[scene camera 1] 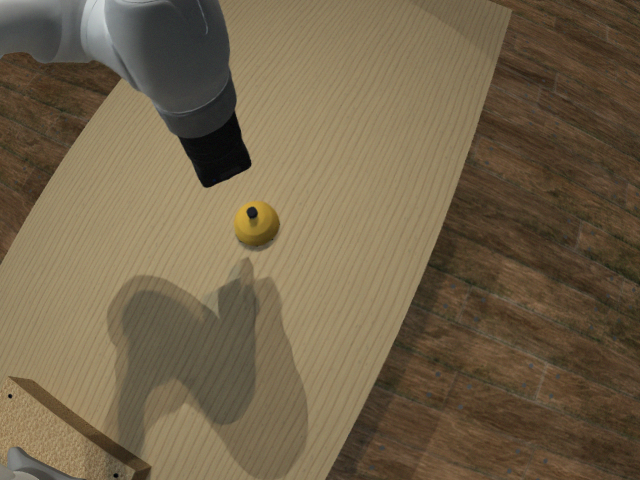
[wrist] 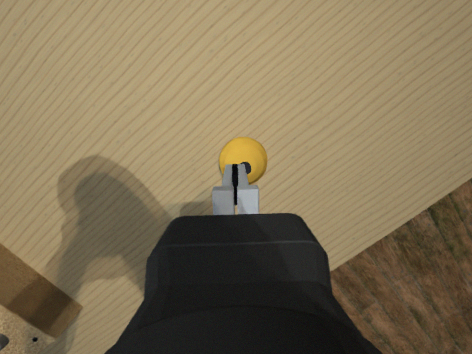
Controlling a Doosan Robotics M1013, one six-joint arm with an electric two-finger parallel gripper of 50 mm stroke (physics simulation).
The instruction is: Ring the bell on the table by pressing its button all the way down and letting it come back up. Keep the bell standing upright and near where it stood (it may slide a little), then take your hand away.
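Places are measured from the arm's base along level axes (x back, y down, z right), in centimetres.
Pixels of known places: gripper, fingertip midpoint: (scene camera 1: 226, 173) (wrist: 235, 176).
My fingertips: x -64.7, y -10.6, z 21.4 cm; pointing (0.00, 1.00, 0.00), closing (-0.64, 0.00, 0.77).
Note:
Ahead of a thing's pixels: the offset from my fingertips to its top centre. Level surfaces: height alone.
A yellow domed bell {dx +0.7, dy +11.6, dz +2.5 cm} (scene camera 1: 256, 227) (wrist: 243, 148) stands upright on the wooden table {dy +18.2 cm} (scene camera 1: 351, 170) (wrist: 125, 75). Its black button {dx +0.7, dy +11.6, dz +2.5 cm} (scene camera 1: 251, 212) (wrist: 247, 167) sticks up from the top of the dome. My gripper (wrist: 235, 176) is shut with nothing between its fingers. In the wrist view the fingertips overlap the lower part of the dome, just left of the button, which they partly cover. In the scene view the black gripper body is up and left of the bell, and its fingers are hidden. The height of the fingertips above the button is hard to tell.
A tan block-like base (scene camera 1: 56, 434) (wrist: 35, 295) with dark holes is at the lower left corner of both views. The arm's shadow falls on the table below the bell in the scene view. The table's edge runs along the right, with brown plank floor (scene camera 1: 542, 232) beyond it.

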